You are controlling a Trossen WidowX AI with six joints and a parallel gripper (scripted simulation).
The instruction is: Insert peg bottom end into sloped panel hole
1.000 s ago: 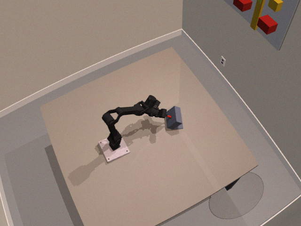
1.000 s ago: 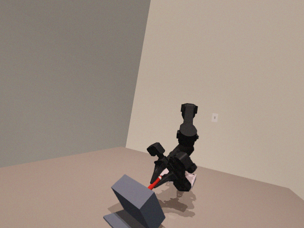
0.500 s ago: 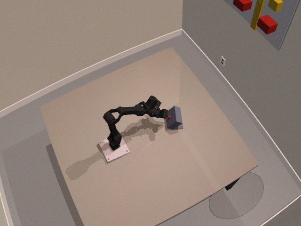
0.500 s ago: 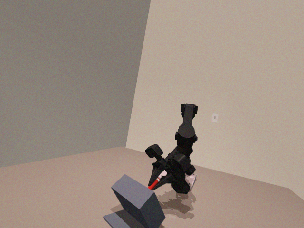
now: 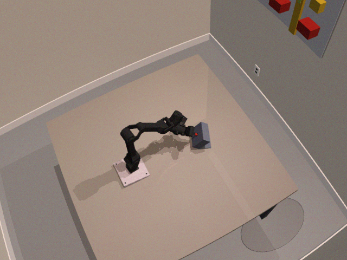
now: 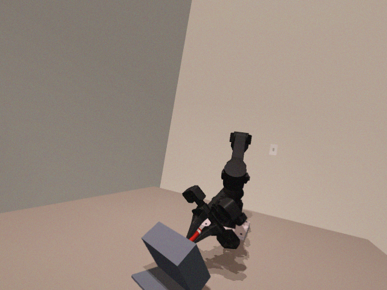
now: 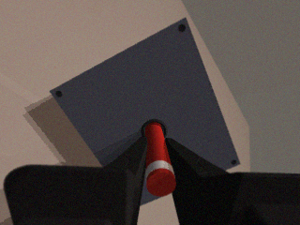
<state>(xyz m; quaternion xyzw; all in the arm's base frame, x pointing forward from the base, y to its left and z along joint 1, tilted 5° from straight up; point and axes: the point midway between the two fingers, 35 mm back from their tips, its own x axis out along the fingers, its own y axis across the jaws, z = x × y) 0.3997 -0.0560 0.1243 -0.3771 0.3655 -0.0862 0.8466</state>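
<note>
The red peg is 1 cm behind my gripper tip, 1 cm to the left of it and 1 cm above it. From my gripper tip the other things lie so: sloped panel 3 cm ahead, 2 cm to the right, 3 cm below; blue-grey foot 5 cm ahead, 3 cm to the right, 9 cm below.
</note>
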